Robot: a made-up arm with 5 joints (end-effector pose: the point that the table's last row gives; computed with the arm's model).
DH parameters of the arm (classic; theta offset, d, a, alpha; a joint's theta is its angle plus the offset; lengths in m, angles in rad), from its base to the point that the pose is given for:
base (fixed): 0 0 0.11 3.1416
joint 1: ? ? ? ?
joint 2: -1.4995 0 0.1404 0
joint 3: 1.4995 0 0.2 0
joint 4: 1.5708 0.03 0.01 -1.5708
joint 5: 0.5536 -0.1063 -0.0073 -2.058
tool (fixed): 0.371 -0.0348 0 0
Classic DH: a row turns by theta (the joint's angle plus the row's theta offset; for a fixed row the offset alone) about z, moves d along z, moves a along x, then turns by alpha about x.
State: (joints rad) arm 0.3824 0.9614 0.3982 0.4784 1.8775
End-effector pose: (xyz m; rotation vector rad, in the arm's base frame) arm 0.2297 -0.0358 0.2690 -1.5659 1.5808 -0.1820
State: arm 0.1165 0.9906 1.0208 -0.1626 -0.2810
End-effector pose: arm 0.1388 0.0586 0.2740 0.0767 2.7089 -1.5317
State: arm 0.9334 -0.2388 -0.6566 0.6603 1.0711
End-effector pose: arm 0.2688 -0.1546 0.7455 -0.1021 0.2969 -2.1384
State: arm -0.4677 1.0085 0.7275 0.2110 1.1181
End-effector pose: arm 0.1298 0.0483 0.2704 -1.8759 1.5703 -0.2411
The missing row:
joint 1: 0 -0.47 0.02 1.5708
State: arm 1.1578 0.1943 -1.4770 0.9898 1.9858
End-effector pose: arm 0.2021 -0.1884 0.7912 -1.2264 0.2178 -2.5010
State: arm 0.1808 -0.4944 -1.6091 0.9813 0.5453
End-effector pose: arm 0.0507 0.0621 0.8366 0.6167 -0.3960 -0.9761
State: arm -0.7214 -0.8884 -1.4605 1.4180 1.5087
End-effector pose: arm -0.0070 -0.0737 0.7565 0.1439 -0.5699 -0.7874
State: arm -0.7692 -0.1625 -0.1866 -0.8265 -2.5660
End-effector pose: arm 0.2582 0.1578 0.7670 -0.9218 -1.7952 -2.2826
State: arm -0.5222 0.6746 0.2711 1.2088 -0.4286
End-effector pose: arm 0.2330 0.1416 0.3395 -0.8147 2.5277 -1.6324
